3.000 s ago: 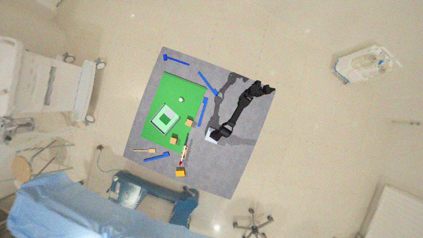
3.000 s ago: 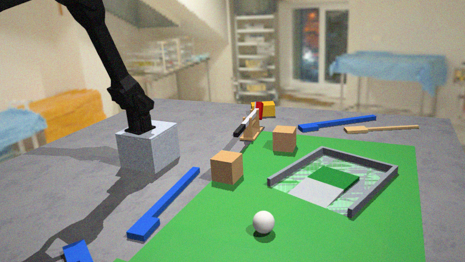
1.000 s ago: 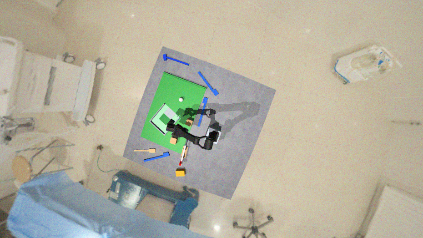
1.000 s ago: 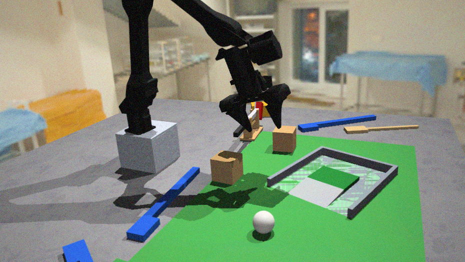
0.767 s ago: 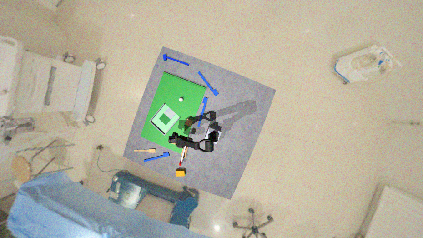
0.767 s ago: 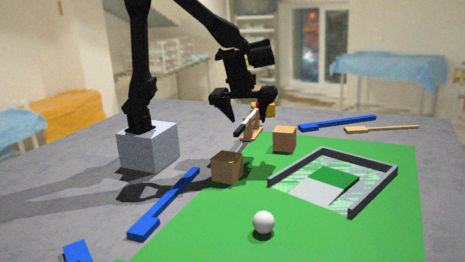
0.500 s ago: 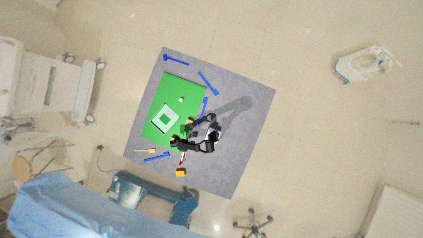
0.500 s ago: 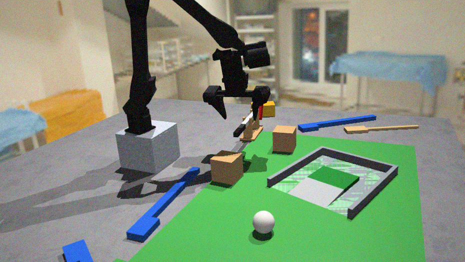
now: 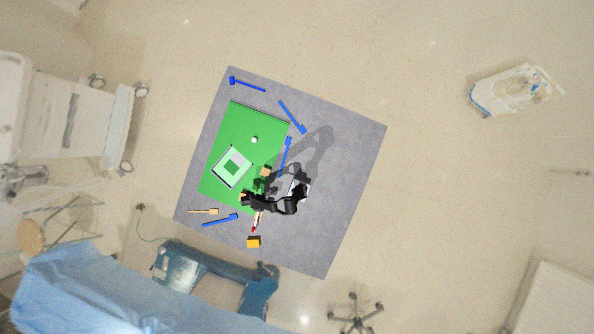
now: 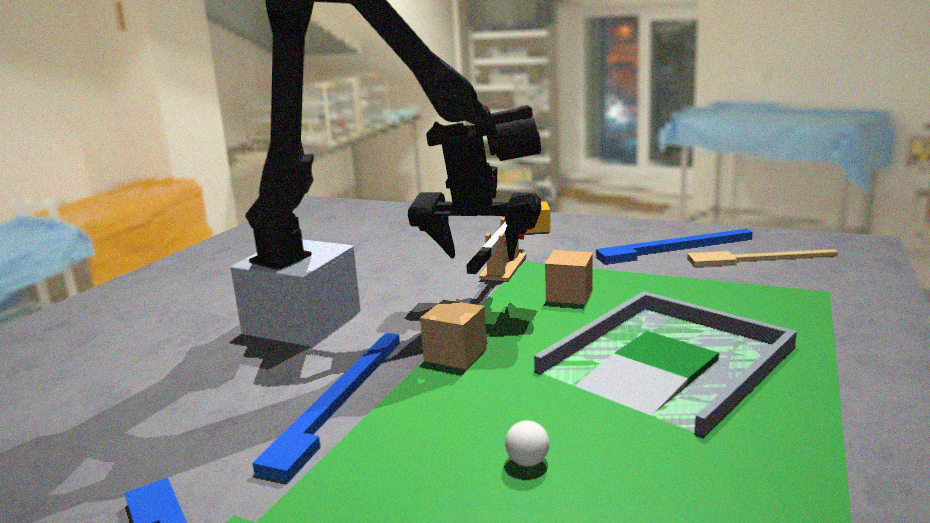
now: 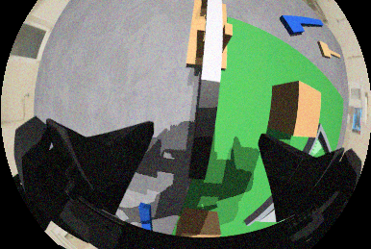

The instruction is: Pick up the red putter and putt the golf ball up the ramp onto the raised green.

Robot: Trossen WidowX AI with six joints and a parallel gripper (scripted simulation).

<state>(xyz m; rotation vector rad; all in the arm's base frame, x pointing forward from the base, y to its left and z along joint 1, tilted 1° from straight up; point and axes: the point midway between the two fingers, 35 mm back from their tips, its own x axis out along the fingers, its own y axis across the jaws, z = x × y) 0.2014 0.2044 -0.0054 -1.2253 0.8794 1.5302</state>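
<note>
My gripper tip is now 40 mm past the red putter, 110 mm to the right of it and 10 mm above it. Also, from my gripper tip: green mat (280 mm ahead, 160 mm to the right, 60 mm below); yellow block (120 mm behind, 340 mm to the left, 40 mm below); wooden stand (40 mm behind, 120 mm to the left, 30 mm below).
</note>
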